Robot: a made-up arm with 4 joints. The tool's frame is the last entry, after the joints. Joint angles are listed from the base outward. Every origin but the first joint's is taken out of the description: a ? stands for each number. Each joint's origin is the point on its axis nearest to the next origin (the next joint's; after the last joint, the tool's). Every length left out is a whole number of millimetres.
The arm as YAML. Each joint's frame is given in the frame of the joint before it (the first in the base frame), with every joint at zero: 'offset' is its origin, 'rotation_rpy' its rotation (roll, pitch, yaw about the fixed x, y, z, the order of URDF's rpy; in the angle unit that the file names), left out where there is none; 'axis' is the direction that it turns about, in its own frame. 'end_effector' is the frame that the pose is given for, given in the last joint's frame.
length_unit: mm
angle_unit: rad
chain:
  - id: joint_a
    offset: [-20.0, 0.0, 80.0]
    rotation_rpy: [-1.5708, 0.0, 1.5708]
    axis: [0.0, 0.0, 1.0]
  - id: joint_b
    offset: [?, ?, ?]
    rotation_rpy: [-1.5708, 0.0, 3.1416]
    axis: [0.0, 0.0, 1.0]
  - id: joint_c
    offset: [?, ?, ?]
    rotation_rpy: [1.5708, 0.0, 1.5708]
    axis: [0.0, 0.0, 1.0]
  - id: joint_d
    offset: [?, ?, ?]
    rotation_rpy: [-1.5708, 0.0, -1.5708]
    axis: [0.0, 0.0, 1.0]
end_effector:
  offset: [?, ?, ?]
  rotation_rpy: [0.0, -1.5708, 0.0]
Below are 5 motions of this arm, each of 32 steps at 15 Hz.
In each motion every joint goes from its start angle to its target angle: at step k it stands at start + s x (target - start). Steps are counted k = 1, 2, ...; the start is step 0. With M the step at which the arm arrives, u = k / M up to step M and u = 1 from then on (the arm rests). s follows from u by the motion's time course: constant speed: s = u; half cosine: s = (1 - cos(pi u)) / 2; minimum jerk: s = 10 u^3 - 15 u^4 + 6 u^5.
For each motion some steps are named. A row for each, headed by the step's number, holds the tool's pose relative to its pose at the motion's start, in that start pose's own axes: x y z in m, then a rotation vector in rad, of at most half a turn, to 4 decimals.
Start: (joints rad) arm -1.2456 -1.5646 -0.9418 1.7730
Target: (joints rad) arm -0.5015 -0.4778 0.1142 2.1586
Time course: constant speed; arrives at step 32
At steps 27, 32:
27: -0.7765 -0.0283 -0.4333 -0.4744 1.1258 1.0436
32: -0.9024 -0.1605 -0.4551 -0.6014 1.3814 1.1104

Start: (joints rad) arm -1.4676 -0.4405 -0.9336 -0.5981
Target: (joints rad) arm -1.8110 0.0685 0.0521 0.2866
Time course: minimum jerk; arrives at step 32
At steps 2, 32:
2: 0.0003 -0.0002 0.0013 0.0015 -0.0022 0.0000
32: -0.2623 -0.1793 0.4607 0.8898 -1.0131 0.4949

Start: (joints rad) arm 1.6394 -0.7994 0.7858 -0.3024
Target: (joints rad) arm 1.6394 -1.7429 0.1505 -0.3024
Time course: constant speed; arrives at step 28
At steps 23, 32:
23: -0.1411 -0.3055 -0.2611 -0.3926 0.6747 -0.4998
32: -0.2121 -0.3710 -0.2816 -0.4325 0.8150 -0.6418

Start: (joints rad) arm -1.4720 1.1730 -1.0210 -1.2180
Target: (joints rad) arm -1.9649 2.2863 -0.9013 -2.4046
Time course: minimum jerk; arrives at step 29
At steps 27, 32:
27: 0.0080 -0.2585 0.1947 -2.0425 -0.4641 -0.8566
32: 0.0071 -0.2589 0.1962 -2.0484 -0.4637 -0.8606

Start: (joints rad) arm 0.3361 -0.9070 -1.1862 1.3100
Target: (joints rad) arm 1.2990 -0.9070 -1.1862 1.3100
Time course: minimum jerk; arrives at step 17
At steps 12, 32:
12: -0.3833 0.0329 -0.1038 -0.1880 -0.6139 0.4992
32: -0.4424 0.0158 -0.1472 -0.2226 -0.7269 0.5910

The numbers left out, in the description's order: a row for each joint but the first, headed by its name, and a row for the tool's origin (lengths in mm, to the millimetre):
joint_b: -120.0 -350.0 0.0
joint_c: 130.0 50.0 0.0
joint_d: 440.0 0.0 0.0
tool: -10.0 230.0 0.0

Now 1 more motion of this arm.
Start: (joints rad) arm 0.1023 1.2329 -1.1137 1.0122
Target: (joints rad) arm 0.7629 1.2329 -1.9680 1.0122
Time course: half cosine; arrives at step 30
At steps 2, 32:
2: 0.0037 -0.0040 -0.0026 -0.0010 0.0067 -0.0148
32: -0.0891 -0.3753 -0.2079 -0.0071 0.5808 -1.3750

